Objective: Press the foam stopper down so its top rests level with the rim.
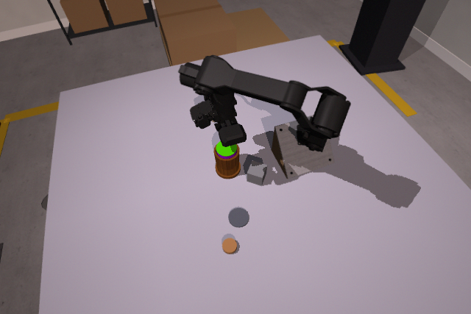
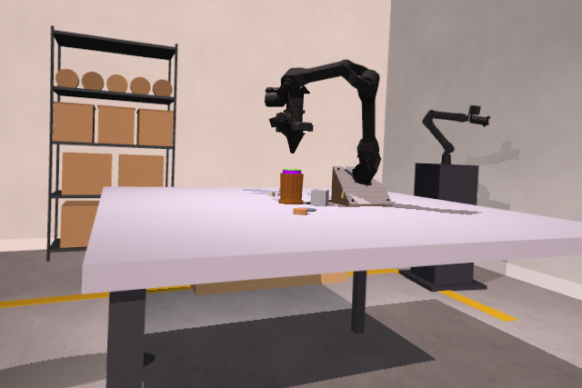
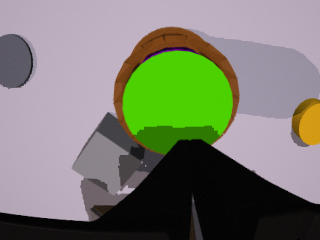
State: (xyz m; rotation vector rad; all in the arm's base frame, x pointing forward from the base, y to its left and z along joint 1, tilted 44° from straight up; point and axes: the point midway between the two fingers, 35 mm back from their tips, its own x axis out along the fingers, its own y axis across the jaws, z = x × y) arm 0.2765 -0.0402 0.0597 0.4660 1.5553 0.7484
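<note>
Right now my hand is 100 mm above the bright green foam stopper. Round my hand: orange disc: 40 mm ahead, 260 mm to the left, 200 mm below; grey cube: 80 mm behind, 60 mm to the left, 180 mm below; dark grey disc: 180 mm to the left, 200 mm below.
</note>
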